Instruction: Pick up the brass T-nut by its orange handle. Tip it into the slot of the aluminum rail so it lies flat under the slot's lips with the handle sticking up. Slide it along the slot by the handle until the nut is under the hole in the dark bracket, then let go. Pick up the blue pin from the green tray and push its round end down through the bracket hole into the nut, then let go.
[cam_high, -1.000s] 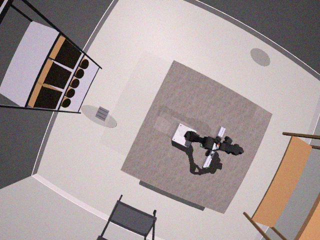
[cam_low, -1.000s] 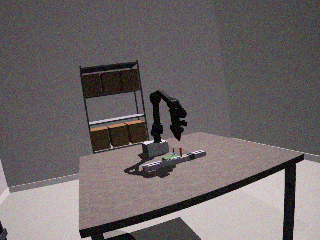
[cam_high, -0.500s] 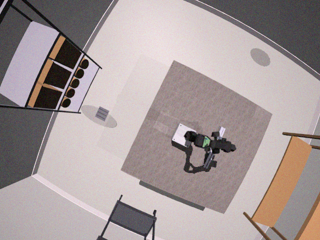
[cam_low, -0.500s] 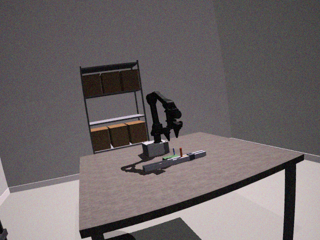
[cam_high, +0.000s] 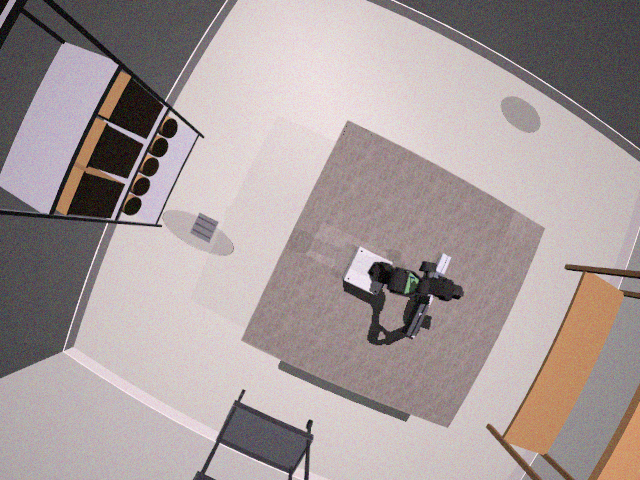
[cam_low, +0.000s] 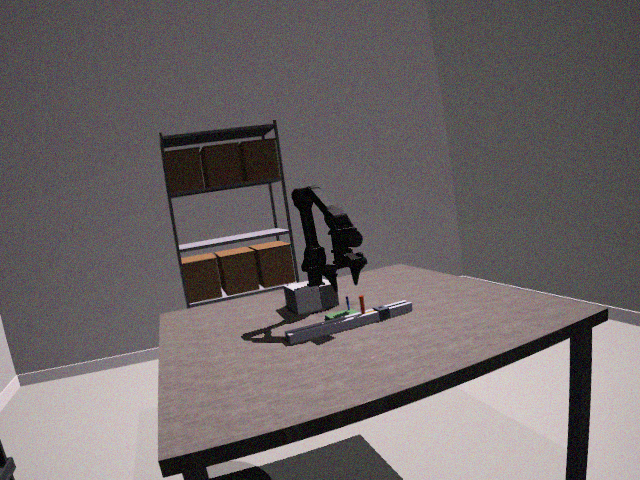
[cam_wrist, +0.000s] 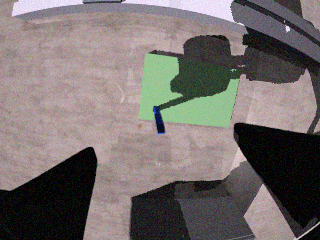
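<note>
Now: gripper tip 70 mm above the blue pin. Also, from my gripper tip: green tray: 90 mm below, 20 mm to the right, 10 mm ahead.
</note>
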